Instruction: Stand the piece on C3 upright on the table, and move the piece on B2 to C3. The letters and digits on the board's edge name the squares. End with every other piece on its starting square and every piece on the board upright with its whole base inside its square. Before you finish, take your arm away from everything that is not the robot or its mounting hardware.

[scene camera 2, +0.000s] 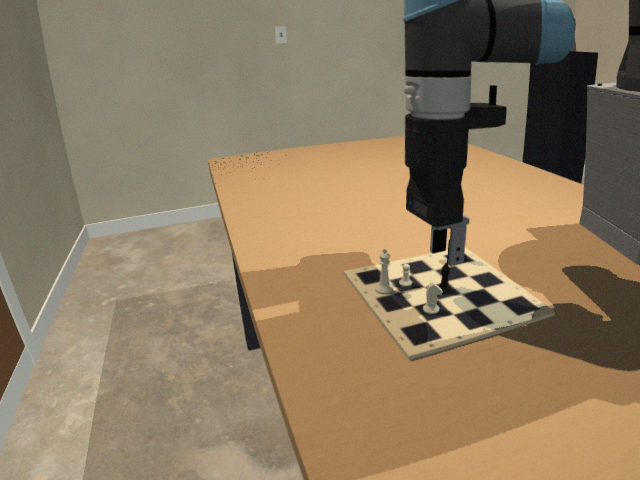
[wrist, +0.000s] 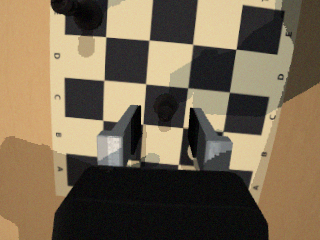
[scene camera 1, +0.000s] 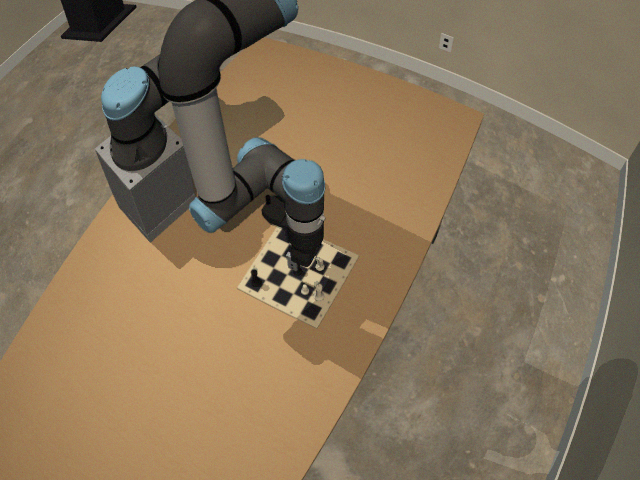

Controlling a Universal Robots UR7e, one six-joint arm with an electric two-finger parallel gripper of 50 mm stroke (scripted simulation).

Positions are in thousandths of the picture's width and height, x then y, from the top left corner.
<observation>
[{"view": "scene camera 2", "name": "my gripper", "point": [698, 536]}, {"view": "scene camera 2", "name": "chessboard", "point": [755, 630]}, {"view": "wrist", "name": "my gripper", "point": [514, 506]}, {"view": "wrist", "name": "chessboard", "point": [736, 285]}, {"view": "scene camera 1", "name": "my gripper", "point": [465, 545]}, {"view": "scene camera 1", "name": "chessboard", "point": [438, 601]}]
</observation>
